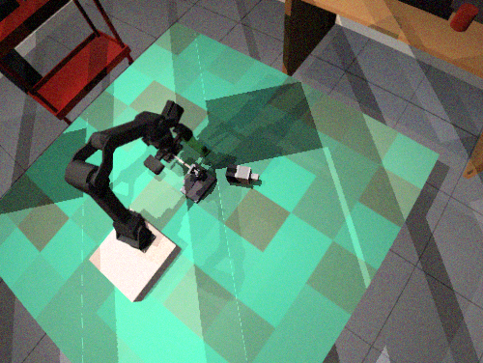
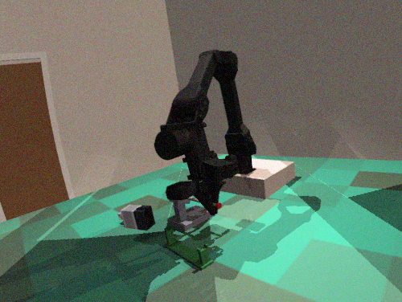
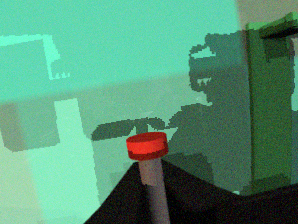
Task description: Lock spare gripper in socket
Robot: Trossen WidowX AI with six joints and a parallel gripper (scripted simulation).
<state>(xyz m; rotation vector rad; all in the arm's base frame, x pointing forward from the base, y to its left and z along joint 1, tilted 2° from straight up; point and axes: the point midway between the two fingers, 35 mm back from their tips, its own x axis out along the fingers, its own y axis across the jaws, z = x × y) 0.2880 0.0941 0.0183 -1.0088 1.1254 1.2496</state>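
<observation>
Now: the green pin rest 10 cm ahead of my gripper tip, 3 cm below it and 1 cm to the right of it. Also, from my gripper tip: grey mount: 12 cm to the right, 2 cm behind; then spare gripper: 24 cm to the right, 8 cm ahead, 3 cm below.
</observation>
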